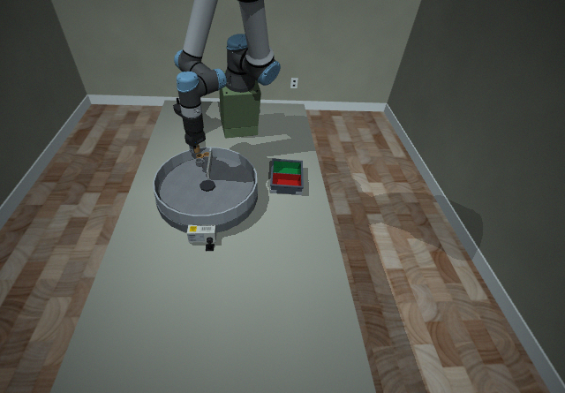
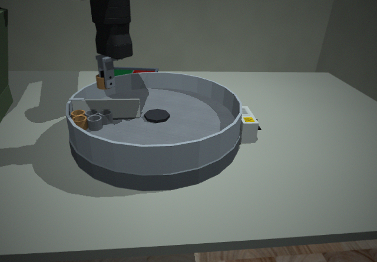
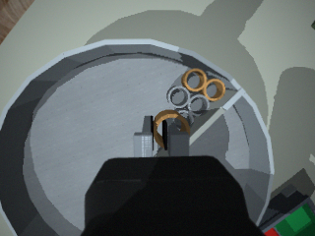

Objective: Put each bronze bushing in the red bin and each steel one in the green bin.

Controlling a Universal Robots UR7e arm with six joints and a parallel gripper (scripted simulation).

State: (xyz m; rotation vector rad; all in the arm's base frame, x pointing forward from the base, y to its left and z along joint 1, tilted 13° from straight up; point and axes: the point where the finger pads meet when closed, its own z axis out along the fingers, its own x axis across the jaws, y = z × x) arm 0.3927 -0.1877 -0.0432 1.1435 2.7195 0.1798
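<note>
The bin is 10 mm ahead of my hand, 410 mm to the left of it and 150 mm below it. Also, from my hand: turntable (100 mm ahead, 60 mm to the left, 130 mm below).
</note>
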